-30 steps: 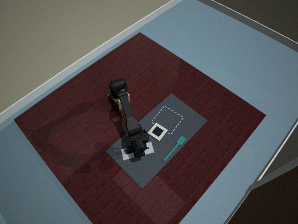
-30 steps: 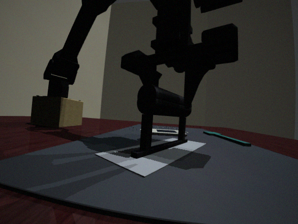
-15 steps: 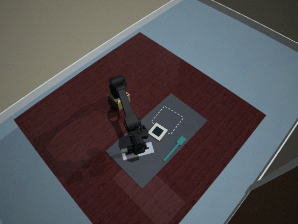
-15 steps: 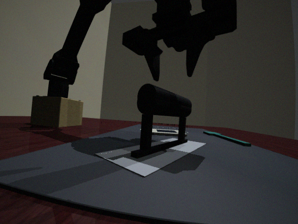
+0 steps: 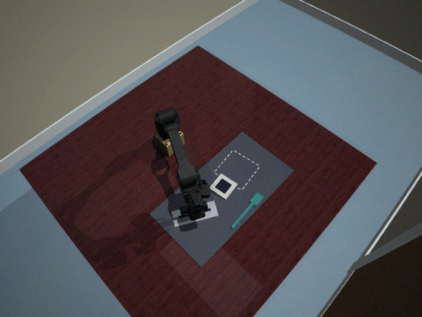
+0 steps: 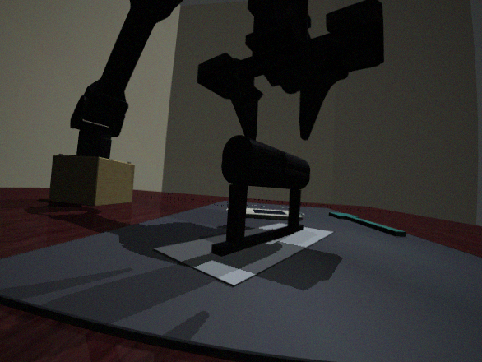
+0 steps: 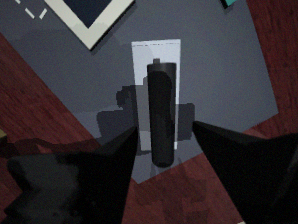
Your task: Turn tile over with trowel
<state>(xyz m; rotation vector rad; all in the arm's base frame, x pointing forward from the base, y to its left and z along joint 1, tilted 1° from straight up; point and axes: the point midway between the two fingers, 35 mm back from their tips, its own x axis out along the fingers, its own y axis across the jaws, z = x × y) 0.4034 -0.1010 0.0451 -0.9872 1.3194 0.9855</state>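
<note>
Right now my gripper tip is 6 cm above the trowel, 2 cm to the right of it and 1 cm short of it. From my gripper tip the other things lie so: grey mat: 17 cm to the left, 12 cm below, 1 cm behind; then tile: 19 cm to the left, 9 cm below, 3 cm behind; then teal flat tool: 22 cm to the left, 12 cm ahead, 9 cm below.
</note>
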